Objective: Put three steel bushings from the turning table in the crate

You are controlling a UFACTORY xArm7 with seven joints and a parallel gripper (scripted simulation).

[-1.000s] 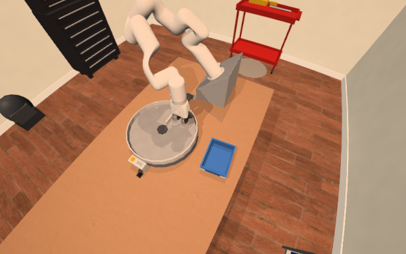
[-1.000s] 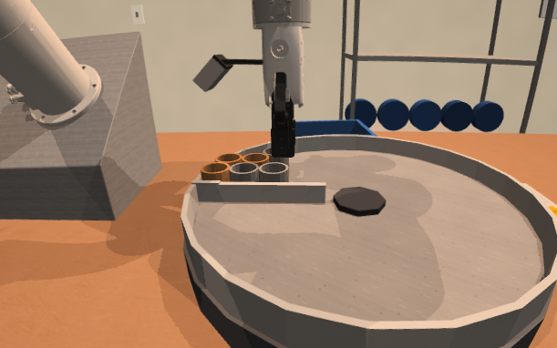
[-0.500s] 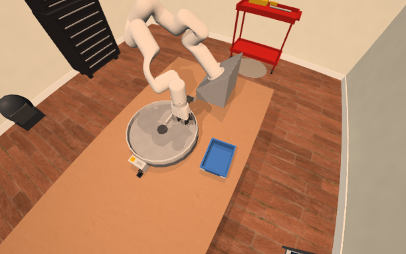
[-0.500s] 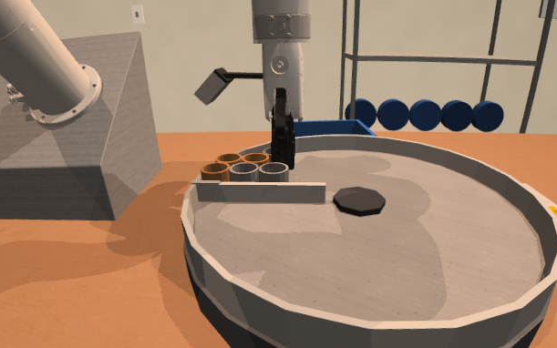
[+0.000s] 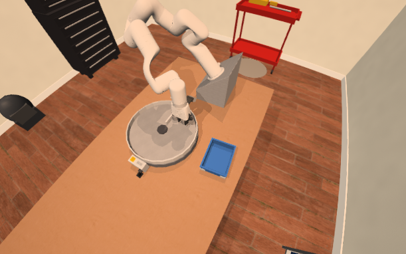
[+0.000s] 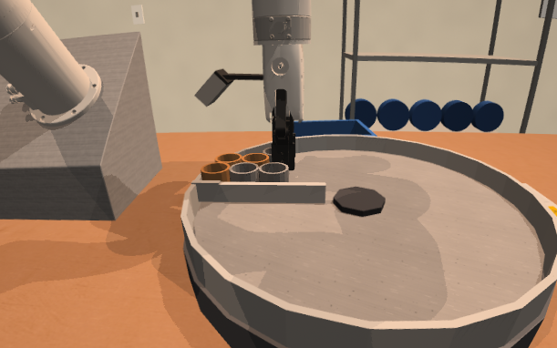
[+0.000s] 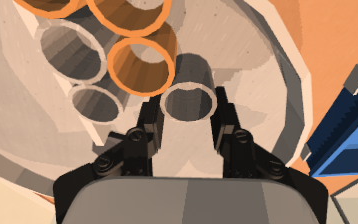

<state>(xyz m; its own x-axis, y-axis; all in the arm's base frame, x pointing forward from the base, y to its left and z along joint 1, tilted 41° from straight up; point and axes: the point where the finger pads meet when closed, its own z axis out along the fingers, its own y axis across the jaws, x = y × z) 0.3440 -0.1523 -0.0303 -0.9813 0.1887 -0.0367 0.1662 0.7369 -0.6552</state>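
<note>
Right now the blue crate is 130 mm ahead of my hand, 260 mm to the left of it and 70 mm below it. Round my hand: round grey turning table (80 mm ahead, 100 mm to the right, 40 mm below).
</note>
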